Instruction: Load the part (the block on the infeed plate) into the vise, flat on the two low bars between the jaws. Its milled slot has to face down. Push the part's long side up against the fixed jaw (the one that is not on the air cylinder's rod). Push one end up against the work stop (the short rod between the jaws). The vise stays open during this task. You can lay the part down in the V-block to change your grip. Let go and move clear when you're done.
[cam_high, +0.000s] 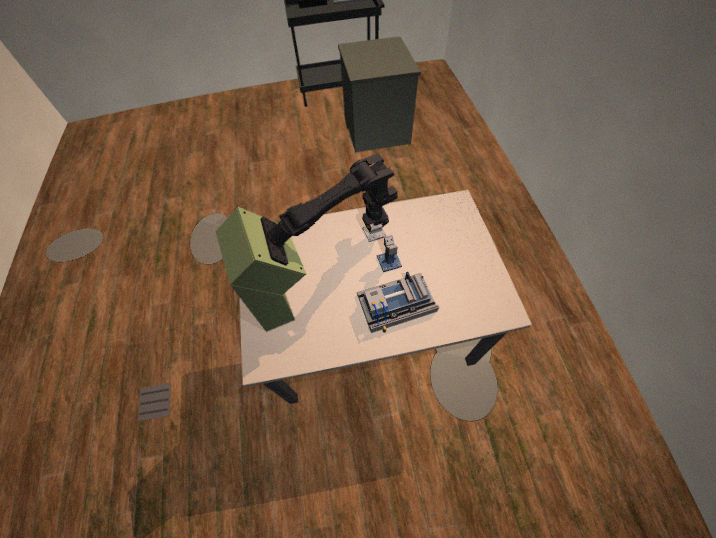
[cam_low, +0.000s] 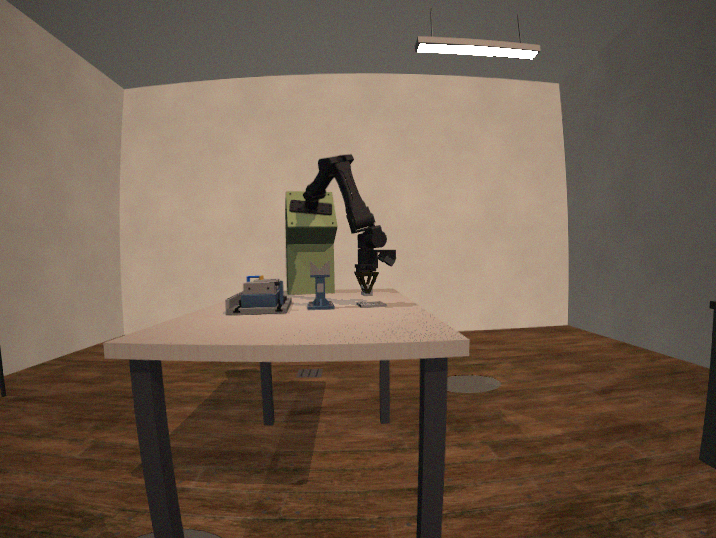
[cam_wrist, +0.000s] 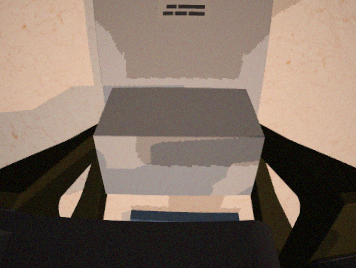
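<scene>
Right now my hand is 50 mm above the flat infeed plate and 20 mm to the right of it. Round my hand: moving jaw (360 mm to the right, 40 mm ahead, 20 mm above); then part (right at my hand); then dark work stop rod (310 mm to the right, 70 mm ahead, 30 mm above).
</scene>
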